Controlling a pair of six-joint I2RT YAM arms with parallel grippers.
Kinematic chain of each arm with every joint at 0, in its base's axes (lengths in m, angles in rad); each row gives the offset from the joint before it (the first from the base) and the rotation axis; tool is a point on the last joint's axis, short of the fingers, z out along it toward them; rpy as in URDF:
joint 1: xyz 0 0 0.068 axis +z
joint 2: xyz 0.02 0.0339 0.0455 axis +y
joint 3: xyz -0.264 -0.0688 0 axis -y
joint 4: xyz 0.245 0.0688 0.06 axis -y
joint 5: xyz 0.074 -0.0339 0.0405 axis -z
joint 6: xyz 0.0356 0 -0.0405 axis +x
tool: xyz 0 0 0 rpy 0 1.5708 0
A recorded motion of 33 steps. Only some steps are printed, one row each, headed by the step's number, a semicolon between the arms.
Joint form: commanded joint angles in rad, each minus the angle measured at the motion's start. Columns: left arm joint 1, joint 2, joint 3, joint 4, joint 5, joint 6; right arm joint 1, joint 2, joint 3, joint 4, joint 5, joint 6.
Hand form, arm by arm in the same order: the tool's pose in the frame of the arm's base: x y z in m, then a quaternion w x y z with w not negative. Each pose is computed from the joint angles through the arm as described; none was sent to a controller.
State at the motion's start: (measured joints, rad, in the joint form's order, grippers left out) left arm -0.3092 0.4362 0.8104 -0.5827 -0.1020 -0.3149; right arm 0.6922 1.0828 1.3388 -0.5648 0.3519 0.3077
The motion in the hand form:
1: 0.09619 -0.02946 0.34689 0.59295 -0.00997 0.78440 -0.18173; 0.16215 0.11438 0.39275 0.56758 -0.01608 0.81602 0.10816
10: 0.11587 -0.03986 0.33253 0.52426 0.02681 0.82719 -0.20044; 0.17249 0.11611 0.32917 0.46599 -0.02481 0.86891 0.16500
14: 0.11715 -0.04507 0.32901 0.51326 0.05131 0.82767 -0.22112; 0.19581 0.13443 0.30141 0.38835 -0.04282 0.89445 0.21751
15: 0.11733 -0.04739 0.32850 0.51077 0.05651 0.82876 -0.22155; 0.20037 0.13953 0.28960 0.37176 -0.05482 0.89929 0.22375
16: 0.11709 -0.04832 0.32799 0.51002 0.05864 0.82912 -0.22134; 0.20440 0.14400 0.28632 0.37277 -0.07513 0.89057 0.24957
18: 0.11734 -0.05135 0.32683 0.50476 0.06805 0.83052 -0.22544; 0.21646 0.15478 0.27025 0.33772 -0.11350 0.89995 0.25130
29: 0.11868 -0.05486 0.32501 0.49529 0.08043 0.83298 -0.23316; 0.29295 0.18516 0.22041 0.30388 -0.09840 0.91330 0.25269
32: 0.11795 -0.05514 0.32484 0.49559 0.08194 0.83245 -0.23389; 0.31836 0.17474 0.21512 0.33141 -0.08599 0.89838 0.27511
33: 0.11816 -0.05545 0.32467 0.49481 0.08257 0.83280 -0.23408; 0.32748 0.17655 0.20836 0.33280 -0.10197 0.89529 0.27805
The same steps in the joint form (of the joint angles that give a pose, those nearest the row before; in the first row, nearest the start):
1: 0.0054 0.0299 0.0041 0.0014 0.0834 0.0004; 0.0012 -0.1222 -0.2016 0.0091 0.1037 0.0344
10: 0.0023 0.1329 0.0027 -0.0417 0.1863 0.0158; -0.0617 -0.1197 -0.3923 0.0293 -0.1277 0.1401
14: -0.0220 0.1405 -0.0097 -0.0293 0.2294 0.0219; -0.0847 0.0107 -0.4076 0.0783 -0.3128 0.1847
15: -0.0419 0.1451 -0.0097 -0.0293 0.2187 0.0219; -0.0832 0.0428 -0.4289 0.1074 -0.3470 0.1772
16: -0.0512 0.1452 -0.0112 -0.0294 0.2126 0.0219; -0.0862 0.0583 -0.4443 0.1699 -0.4065 0.1573
18: -0.0727 0.1513 -0.0128 -0.0294 0.2125 0.0234; -0.0878 0.1468 -0.4324 0.1798 -0.4745 0.1022
29: -0.0896 0.1636 -0.0143 -0.0294 0.2278 0.0265; -0.1475 0.5245 -0.2972 0.3557 -0.5370 0.1004
32: -0.0942 0.1605 -0.0158 -0.0294 0.2263 0.0265; -0.2134 0.5829 -0.2820 0.4695 -0.5910 0.0912
33: -0.0957 0.1620 -0.0158 -0.0294 0.2263 0.0265; -0.2227 0.6256 -0.2636 0.4955 -0.6155 0.0578

